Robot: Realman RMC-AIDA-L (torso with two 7-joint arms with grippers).
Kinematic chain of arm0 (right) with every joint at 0, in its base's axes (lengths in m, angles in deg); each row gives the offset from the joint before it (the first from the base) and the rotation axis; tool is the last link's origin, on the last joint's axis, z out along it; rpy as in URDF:
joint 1: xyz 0 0 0.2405 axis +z
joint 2: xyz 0 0 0 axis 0.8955 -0.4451 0
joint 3: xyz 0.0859 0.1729 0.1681 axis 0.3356 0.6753 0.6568
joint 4: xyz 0 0 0 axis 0.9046 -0.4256 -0.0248
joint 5: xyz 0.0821 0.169 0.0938 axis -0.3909 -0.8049 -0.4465
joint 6: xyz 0 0 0 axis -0.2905 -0.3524 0.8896
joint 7: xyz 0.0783 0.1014 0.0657 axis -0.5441 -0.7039 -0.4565
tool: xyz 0 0 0 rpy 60.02 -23.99 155.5
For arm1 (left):
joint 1: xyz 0 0 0.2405 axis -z
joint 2: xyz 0 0 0 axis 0.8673 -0.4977 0
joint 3: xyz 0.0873 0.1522 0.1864 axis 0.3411 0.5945 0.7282
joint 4: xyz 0 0 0 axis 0.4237 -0.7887 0.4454
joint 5: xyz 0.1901 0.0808 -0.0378 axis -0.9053 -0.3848 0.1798
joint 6: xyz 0 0 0 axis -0.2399 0.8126 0.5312
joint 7: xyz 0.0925 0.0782 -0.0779 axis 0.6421 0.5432 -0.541
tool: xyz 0 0 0 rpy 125.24 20.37 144.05
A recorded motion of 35 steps. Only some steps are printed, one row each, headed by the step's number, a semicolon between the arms.
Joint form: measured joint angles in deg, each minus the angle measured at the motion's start. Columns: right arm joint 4, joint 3, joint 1, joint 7, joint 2, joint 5, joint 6; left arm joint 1, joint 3, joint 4, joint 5, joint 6, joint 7, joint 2.
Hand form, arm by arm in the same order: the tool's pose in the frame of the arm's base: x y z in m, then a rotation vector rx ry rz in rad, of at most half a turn. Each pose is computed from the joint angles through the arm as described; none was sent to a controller.
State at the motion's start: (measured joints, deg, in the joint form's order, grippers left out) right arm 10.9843 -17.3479 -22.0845 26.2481 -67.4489 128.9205 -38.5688; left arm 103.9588 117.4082 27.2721 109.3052 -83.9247 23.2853 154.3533
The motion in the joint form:
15: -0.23 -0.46 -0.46 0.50 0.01 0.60 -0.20; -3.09 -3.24 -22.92 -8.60 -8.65 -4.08 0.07
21: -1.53 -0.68 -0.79 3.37 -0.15 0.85 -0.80; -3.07 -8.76 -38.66 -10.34 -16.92 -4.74 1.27
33: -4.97 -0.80 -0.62 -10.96 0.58 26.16 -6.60; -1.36 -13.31 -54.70 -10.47 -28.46 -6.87 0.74
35: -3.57 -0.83 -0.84 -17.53 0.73 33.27 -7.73; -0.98 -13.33 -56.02 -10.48 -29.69 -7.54 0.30
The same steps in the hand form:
15: 0.3310 0.4097 0.0165 -1.4870 0.6551 0.4449; -0.1896 0.4374 0.0439 -2.4307 -0.6862 0.1740
21: 0.3310 0.4048 0.0088 -1.5152 0.6301 0.4115; -0.1356 0.4314 0.0840 -2.4108 -0.5237 0.0700
33: 0.2909 0.3928 -0.0345 -1.8631 0.5496 0.5921; -0.0822 0.4077 0.1282 -2.3963 -0.3602 0.0244
35: 0.2857 0.3899 -0.0385 -1.9444 0.5567 0.6399; -0.0772 0.4052 0.1322 -2.3953 -0.3473 0.0302

